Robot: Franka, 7 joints.
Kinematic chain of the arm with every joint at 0, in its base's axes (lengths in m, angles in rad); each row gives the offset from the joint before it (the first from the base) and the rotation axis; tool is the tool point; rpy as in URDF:
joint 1: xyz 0 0 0.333 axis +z
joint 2: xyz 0 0 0 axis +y
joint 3: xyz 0 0 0.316 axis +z
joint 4: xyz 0.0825 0 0 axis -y
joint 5: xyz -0.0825 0 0.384 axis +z
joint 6: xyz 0 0 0 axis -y
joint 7: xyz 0.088 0 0 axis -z
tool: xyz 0 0 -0.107 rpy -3.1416 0 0
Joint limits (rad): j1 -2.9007..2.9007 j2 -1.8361..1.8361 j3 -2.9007..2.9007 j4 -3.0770..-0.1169 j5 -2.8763..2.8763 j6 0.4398..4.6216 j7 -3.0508..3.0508
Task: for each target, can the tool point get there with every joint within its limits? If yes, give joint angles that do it. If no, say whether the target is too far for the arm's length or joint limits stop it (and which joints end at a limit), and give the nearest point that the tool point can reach.
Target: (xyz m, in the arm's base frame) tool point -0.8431 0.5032 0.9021
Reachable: no: too far | nearest point -0.6373 0.3804 0.7632 | short by 0.277 m
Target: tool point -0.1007 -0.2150 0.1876
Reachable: yes | joints -0.1918 0.1478 -1.6500 -2.8262 -0.2018 1.7735 2.4032
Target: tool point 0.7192 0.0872 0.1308
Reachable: yes | joints 0.3539 1.0284 -0.4325 -1.4498 2.0936 1.7993 -1.7246
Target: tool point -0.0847 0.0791 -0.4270
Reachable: no: joint limits stop it (at a limit: joint 2) | nearest point -0.1023 0.0955 -0.3411 | short by 0.089 m
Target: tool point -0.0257 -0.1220 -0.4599
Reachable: no: joint limits stop it (at a limit: joint 2) | nearest point -0.0317 -0.1504 -0.3447 | short by 0.119 m
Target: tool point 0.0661 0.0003 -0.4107
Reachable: no: joint limits stop it (at a limit: joint 2) | nearest point 0.0973 0.0004 -0.3272 | short by 0.089 m
